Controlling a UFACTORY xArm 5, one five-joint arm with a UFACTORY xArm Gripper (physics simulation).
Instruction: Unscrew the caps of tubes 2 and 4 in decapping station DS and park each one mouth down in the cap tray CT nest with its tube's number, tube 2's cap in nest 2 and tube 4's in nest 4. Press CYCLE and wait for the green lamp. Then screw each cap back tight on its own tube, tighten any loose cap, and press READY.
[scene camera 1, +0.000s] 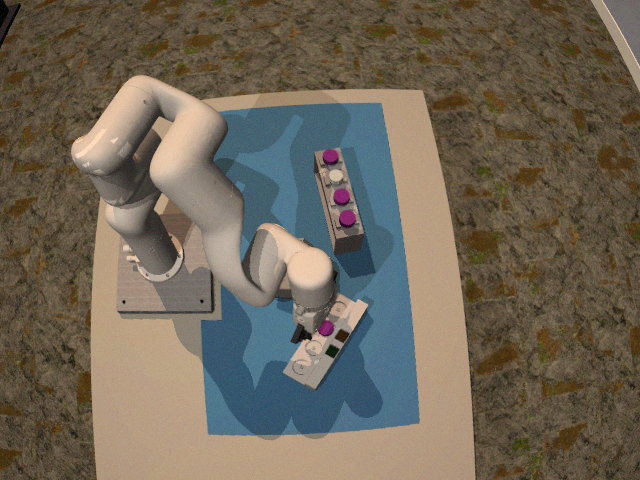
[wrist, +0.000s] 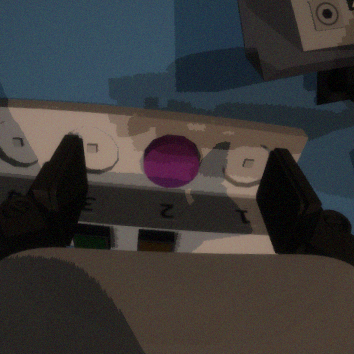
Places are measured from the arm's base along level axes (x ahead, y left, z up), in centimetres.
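Where they show: gripper, fingertip midpoint: (wrist: 175, 166); arm's base, origin of the base link: (scene camera 1: 159, 257).
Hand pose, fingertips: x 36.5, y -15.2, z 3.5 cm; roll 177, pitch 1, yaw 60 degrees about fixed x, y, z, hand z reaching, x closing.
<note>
Things, the pixels of their top centre, and the offset from my fingertips. "pt": a spot on its surface instead. Level surfaces: height alone.
- purple cap, middle of its top: (wrist: 170, 166) (scene camera 1: 325, 327) dx +2.2, dy -1.3, dz -3.3 cm
- decapping station, surface spot: (scene camera 1: 348, 242) pt dx +7.4, dy +16.6, dz +0.8 cm
- pale round top, its level: dz +6.6 cm
- dark green square, surface spot: (wrist: 92, 239) (scene camera 1: 329, 348) pt dx +2.8, dy -6.8, dz +0.1 cm
- brown square, surface spot: (wrist: 156, 241) (scene camera 1: 337, 333) pt dx +4.6, dy -3.4, dz +0.0 cm
- grey box, middle of its top: (scene camera 1: 291, 261) dx -4.9, dy +11.6, dz +3.1 cm
- round fitting, surface spot: (wrist: 327, 13) pt dx -4.9, dy +6.7, dz +2.7 cm
- blue mat, its level: dz -5.3 cm
A purple cap (scene camera 1: 325, 328) (wrist: 171, 161) sits in nest 2 of the pale cap tray (scene camera 1: 356, 310) (wrist: 50, 117), closed top up. The marks 1, 2 and 3 show upside down in the wrist view, and the nests beside 1 and 3 are empty. My gripper (wrist: 175, 166) is open and empty above the tray, one finger on each side of the cap, well apart from it. The decapping station (scene camera 1: 348, 242) holds a row of tubes: purple caps (scene camera 1: 330, 156) (scene camera 1: 341, 196) (scene camera 1: 347, 218) and one pale round top (scene camera 1: 336, 176), second from the far end. Its numbers are unreadable.
A dark green square (scene camera 1: 332, 350) (wrist: 92, 239) and a brown square (scene camera 1: 342, 335) (wrist: 156, 241) lie along the tray's label side. A grey box (scene camera 1: 285, 289) (wrist: 270, 45) with a round fitting (wrist: 327, 13) stands near the tray, partly hidden by the arm. All stand on a blue mat (scene camera 1: 398, 392).
</note>
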